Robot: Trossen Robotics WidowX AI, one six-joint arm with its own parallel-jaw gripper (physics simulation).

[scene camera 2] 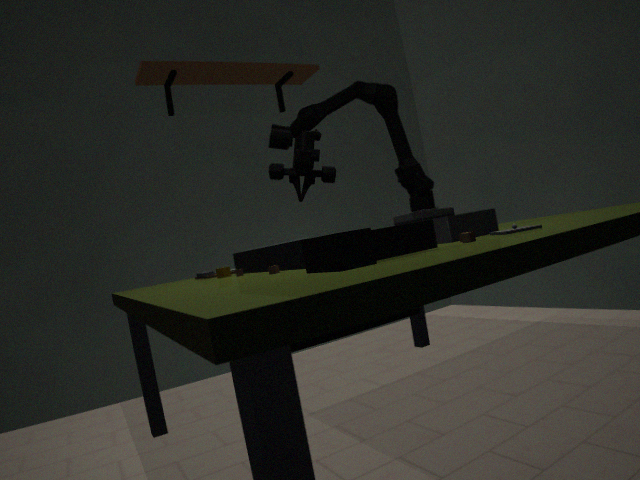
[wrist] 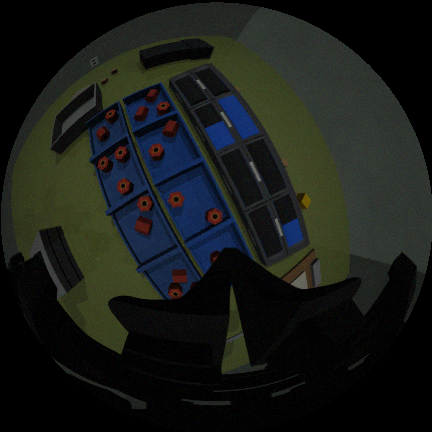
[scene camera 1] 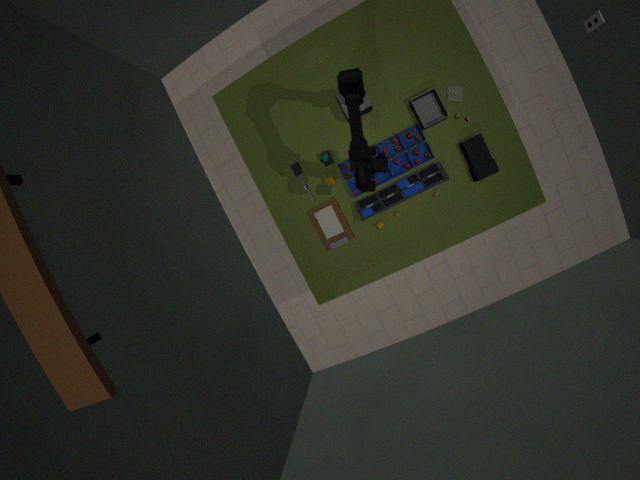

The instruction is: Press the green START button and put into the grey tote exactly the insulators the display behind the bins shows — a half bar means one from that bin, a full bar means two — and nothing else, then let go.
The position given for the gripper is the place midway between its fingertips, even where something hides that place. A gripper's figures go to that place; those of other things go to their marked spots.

The gripper [scene camera 2: 300,201]: 128 cm from the lens. A grey tote [scene camera 2: 447,229] is 96 cm from the lens. A dark box [scene camera 2: 343,251] is 67 cm from the lens. A dark display [scene camera 2: 289,256] is 98 cm from the lens. The marked spots on the dark display and the dark box are 32 cm apart.
